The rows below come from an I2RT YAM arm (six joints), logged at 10 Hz.
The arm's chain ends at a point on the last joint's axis. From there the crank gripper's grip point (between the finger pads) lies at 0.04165 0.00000 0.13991 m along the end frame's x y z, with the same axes.
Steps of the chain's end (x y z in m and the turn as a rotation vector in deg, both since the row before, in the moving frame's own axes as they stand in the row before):
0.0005 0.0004 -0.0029 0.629 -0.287 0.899
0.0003 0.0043 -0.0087 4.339 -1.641 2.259
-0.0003 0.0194 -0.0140 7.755 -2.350 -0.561
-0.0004 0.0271 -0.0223 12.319 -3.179 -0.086
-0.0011 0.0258 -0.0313 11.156 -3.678 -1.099
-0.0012 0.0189 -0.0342 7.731 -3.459 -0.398
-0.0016 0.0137 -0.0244 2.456 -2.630 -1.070
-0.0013 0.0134 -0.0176 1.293 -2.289 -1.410
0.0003 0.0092 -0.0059 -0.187 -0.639 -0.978
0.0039 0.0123 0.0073 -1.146 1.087 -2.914
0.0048 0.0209 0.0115 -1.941 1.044 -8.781
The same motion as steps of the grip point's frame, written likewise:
-0.0002 -0.0005 -0.0027 0.629 -0.287 0.899
-0.0035 -0.0048 -0.0079 4.339 -1.641 2.259
-0.0061 0.0000 -0.0137 7.755 -2.350 -0.561
-0.0082 -0.0030 -0.0234 12.319 -3.179 -0.086
-0.0104 -0.0022 -0.0317 11.156 -3.678 -1.099
-0.0098 -0.0003 -0.0332 7.731 -3.459 -0.398
-0.0081 0.0069 -0.0228 2.456 -2.630 -1.070
-0.0070 0.0093 -0.0161 1.293 -2.289 -1.410
-0.0013 0.0090 -0.0054 -0.187 -0.639 -0.978
0.0066 0.0129 0.0065 -1.146 1.087 -2.914
0.0072 0.0191 0.0107 -1.941 1.044 -8.781

